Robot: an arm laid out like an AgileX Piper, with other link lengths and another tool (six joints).
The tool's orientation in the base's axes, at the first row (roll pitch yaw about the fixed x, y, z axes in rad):
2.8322, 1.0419, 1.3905
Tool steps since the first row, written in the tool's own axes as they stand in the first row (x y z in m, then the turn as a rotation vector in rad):
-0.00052, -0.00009, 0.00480, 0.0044, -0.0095, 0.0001
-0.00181, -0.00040, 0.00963, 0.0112, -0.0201, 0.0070
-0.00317, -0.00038, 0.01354, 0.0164, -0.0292, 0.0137
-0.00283, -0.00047, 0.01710, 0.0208, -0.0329, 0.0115
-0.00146, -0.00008, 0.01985, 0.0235, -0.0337, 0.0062
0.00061, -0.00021, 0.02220, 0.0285, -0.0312, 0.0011
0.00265, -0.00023, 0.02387, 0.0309, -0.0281, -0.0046
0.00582, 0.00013, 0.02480, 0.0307, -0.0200, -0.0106
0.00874, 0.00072, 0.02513, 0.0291, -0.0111, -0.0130
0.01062, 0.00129, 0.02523, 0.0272, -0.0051, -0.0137
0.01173, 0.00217, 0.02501, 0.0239, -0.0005, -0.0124
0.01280, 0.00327, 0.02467, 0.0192, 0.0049, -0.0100
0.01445, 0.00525, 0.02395, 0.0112, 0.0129, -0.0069
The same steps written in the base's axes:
0.00059, -0.00441, -0.00187, -0.0089, 0.0013, -0.0053
0.00091, -0.00925, -0.00313, -0.0177, -0.0023, -0.0161
0.00140, -0.01330, -0.00383, -0.0252, -0.0063, -0.0252
0.00188, -0.01621, -0.00585, -0.0287, -0.0025, -0.0285
0.00281, -0.01788, -0.00829, -0.0301, 0.0034, -0.0284
0.00322, -0.01889, -0.01123, -0.0280, 0.0105, -0.0299
0.00364, -0.01932, -0.01380, -0.0256, 0.0168, -0.0288
0.00443, -0.01852, -0.01692, -0.0185, 0.0226, -0.0245
0.00532, -0.01730, -0.01951, -0.0103, 0.0247, -0.0206
0.00607, -0.01640, -0.02110, -0.0046, 0.0249, -0.0177
0.00700, -0.01559, -0.02181, -0.0002, 0.0225, -0.0148
0.00813, -0.01466, -0.02241, 0.0050, 0.0186, -0.0110
0.01012, -0.01305, -0.02318, 0.0127, 0.0127, -0.0044

